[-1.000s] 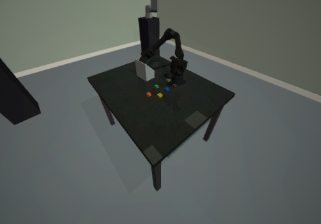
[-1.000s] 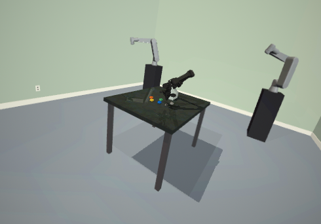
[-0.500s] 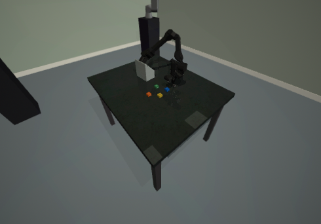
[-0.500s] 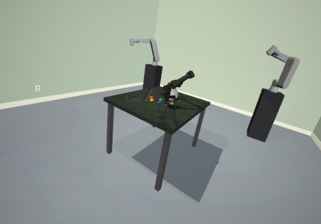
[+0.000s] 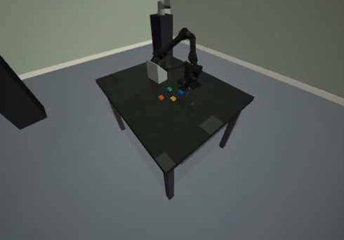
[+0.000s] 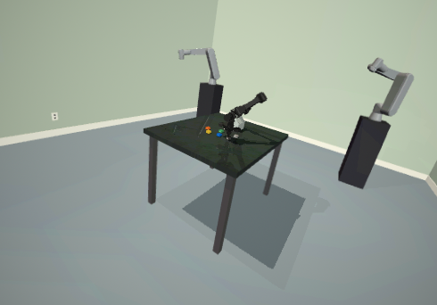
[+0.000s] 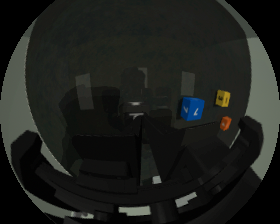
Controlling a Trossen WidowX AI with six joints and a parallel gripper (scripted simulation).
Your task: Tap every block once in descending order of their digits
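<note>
The dark block is 10 mm to the left of my gripper tip and 10 mm below it. The rest, counted from my gripper tip: yellow block: 180 mm to the right, 20 mm ahead, 10 mm below; then blue block: 80 mm to the right, 10 mm below; then green block: 120 mm to the right, 90 mm behind, 10 mm below.
</note>
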